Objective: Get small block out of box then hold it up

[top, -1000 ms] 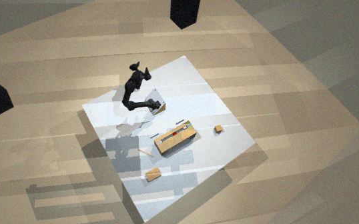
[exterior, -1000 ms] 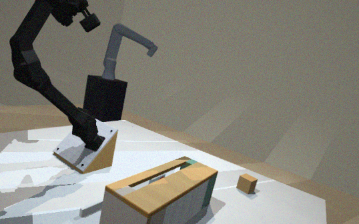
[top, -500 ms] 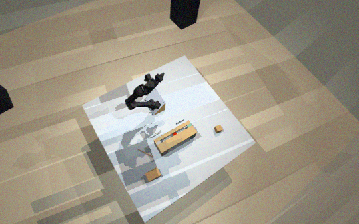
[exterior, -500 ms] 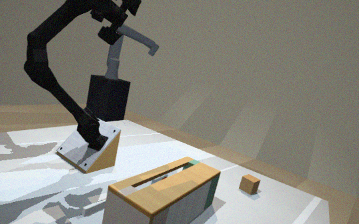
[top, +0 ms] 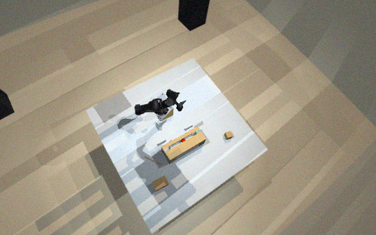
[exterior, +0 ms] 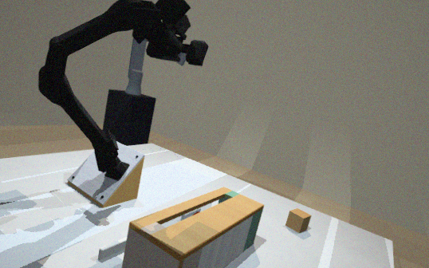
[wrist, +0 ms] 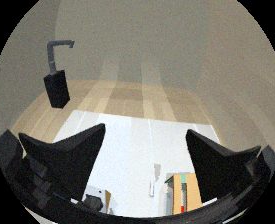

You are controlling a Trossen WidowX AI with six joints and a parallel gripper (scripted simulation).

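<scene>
The box is 420 mm below my gripper tip, 190 mm ahead of it and 120 mm to the right of it. Round my gripper tip: tan cube: 450 mm below, 400 mm ahead, 290 mm to the left; then thin stick: 480 mm below, 430 mm to the right, 170 mm ahead; then red block: 400 mm below, 200 mm ahead, 110 mm to the right.
</scene>
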